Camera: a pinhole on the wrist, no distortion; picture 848 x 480 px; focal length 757.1 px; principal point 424.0 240.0 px. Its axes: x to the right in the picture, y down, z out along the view. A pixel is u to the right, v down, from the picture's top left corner.
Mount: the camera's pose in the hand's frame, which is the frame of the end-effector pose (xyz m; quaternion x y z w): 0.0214 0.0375 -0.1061 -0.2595 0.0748 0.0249 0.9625
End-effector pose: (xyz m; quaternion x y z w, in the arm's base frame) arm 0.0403 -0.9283 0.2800 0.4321 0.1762 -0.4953 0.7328
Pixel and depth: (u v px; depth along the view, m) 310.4 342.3 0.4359
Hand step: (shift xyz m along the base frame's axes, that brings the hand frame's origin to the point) 0.2317 -0.1630 0.2744
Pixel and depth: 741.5 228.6 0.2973
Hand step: 0.2220 -0.1858 0.0321
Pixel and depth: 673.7 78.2 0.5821
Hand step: 0.2589 -0.4818 0.1371
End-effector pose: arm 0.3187 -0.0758 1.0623 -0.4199 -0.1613 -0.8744 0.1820
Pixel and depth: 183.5 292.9 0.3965
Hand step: 0.3101 -0.1156 0.1333
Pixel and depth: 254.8 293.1 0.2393
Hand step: 0.1453 -0.1086 0.0796
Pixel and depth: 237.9 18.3 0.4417
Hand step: 0.3145 0.0266 0.2155
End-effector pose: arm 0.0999 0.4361 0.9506 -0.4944 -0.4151 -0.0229 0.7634
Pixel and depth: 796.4 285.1 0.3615
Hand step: 0.1652 0.3403 0.0102
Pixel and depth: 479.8 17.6 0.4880
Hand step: -0.0716 0.4225 0.0328
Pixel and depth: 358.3 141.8 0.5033
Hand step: -0.0850 0.4190 -0.0790
